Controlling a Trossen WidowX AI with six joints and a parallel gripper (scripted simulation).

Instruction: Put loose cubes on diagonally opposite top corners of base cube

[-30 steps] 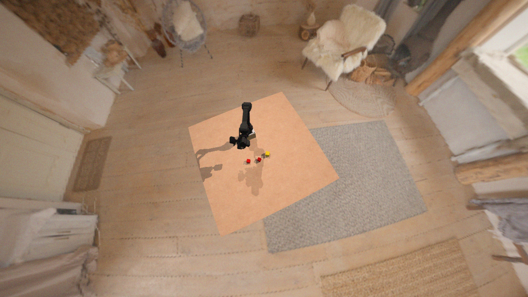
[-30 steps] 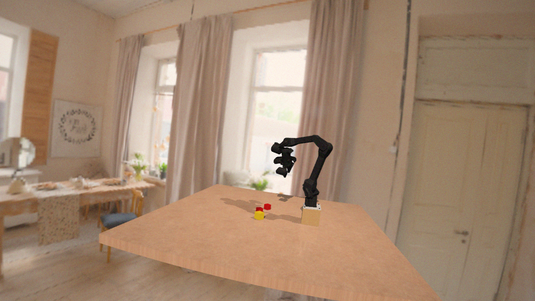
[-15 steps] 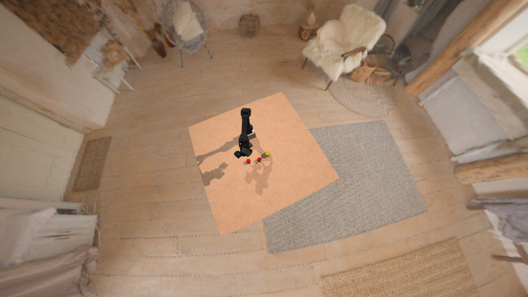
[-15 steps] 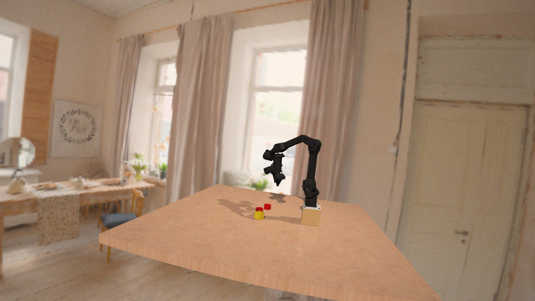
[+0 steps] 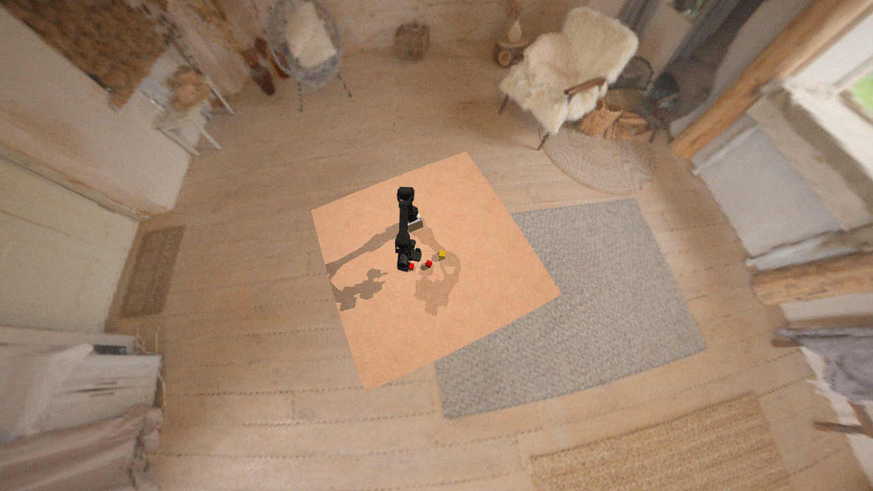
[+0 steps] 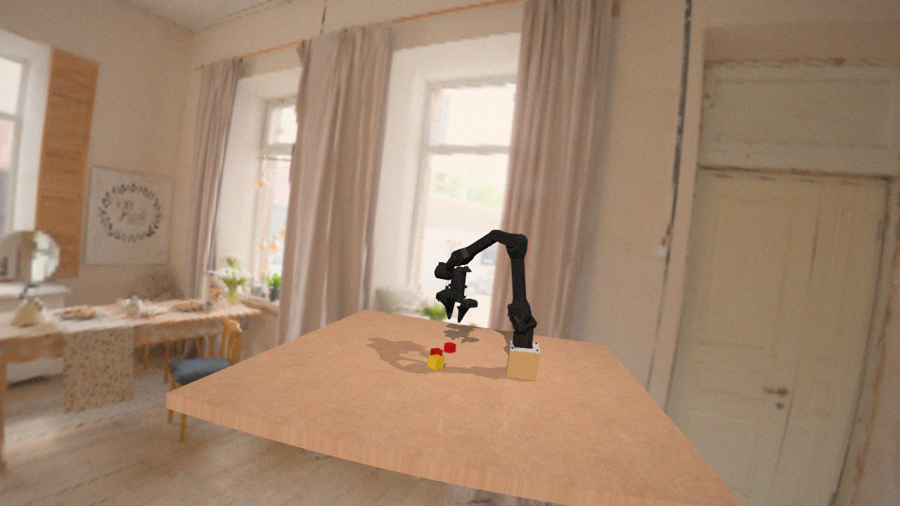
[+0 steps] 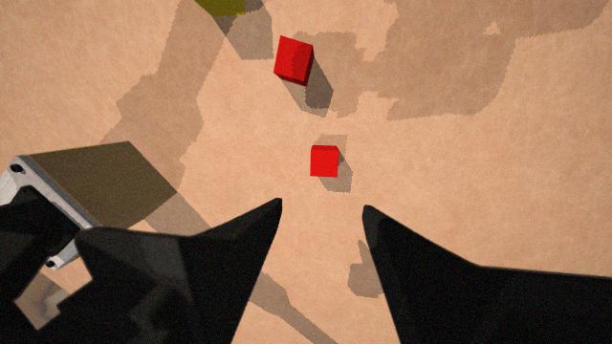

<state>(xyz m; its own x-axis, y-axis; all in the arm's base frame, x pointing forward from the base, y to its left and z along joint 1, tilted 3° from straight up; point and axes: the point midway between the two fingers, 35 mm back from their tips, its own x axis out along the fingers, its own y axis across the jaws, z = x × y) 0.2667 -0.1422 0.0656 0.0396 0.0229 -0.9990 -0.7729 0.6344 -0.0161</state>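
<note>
My gripper tip is now 2 cm short of the yellow base cube, 21 cm to the right of it and 11 cm above it.
</note>
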